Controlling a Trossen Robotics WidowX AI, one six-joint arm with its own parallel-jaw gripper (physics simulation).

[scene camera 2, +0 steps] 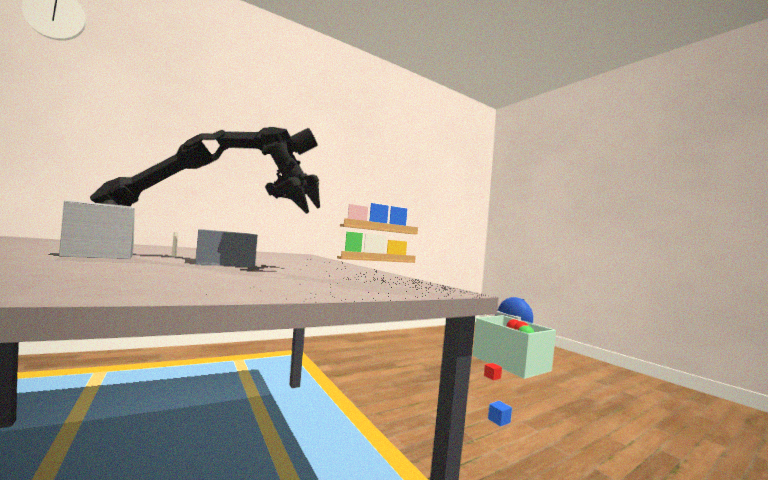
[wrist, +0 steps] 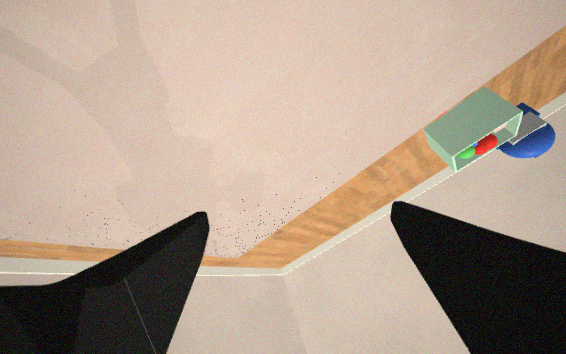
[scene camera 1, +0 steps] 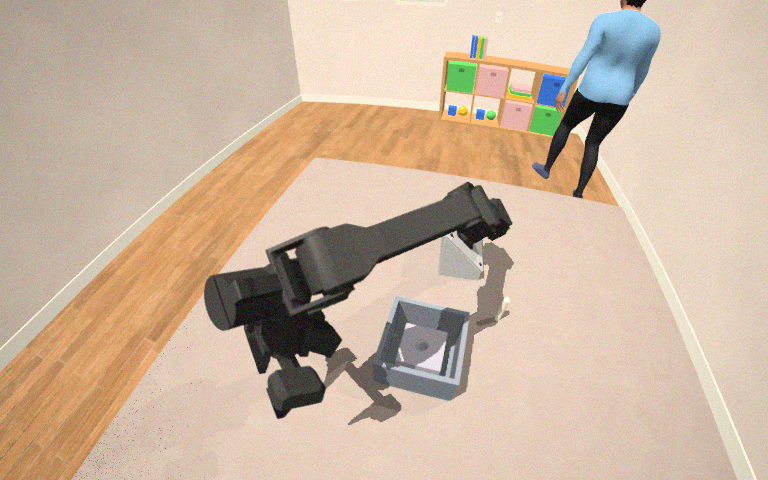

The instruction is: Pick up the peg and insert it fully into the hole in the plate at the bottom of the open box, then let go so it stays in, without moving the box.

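Places are measured from the arm's base along level axes (x ahead, y left, z up), in centimetres.
Where they show: gripper, fingertip midpoint: point(scene camera 2: 313, 210) point(wrist: 300, 215) point(scene camera 1: 270, 394); arm's base, link origin: point(scene camera 2: 106, 221).
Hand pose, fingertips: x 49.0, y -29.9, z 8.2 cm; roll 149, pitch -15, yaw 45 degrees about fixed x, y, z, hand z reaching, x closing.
Note:
Things, the pixels of their top centre, and the offset from my fingertips. "*": a spot on its surface instead.
- thin cream peg, top centre: point(scene camera 1: 506, 299) point(scene camera 2: 175, 232) dx -30.8, dy +39.8, dz -10.1 cm
- blue-grey open box, top centre: point(scene camera 1: 424, 337) point(scene camera 2: 226, 231) dx -18.3, dy +21.9, dz -8.3 cm
- pale plate, top centre: point(scene camera 1: 422, 345) dx -18.3, dy +21.9, dz -12.0 cm
- round hole, surface spot: point(scene camera 1: 422, 345) * dx -19.2, dy +21.9, dz -13.8 cm
A thin cream peg point(scene camera 1: 502, 309) point(scene camera 2: 175, 244) stands upright on the table, between the arm's base and the open box in scene camera 2, and right of the box in scene camera 1. The blue-grey open box point(scene camera 1: 420, 383) point(scene camera 2: 239, 249) sits on the table, with a pale plate point(scene camera 1: 434, 360) at its bottom. The round hole point(scene camera 1: 422, 345) is near the plate's middle, partly in shadow. My gripper point(scene camera 1: 270, 394) point(scene camera 2: 313, 209) point(wrist: 300, 215) is open and empty, high above the table, beyond the box on the side away from the peg. Peg and box do not show in the wrist view.
The arm's grey base block point(scene camera 1: 459, 263) point(scene camera 2: 96, 229) stands on the table point(scene camera 1: 566, 396) point(scene camera 2: 226, 319), near the peg. A table corner shows beyond the fingers in the wrist view. On the floor stand a green toy bin point(scene camera 2: 501, 345) point(wrist: 472, 120) and, farther off, a person point(scene camera 1: 617, 62).

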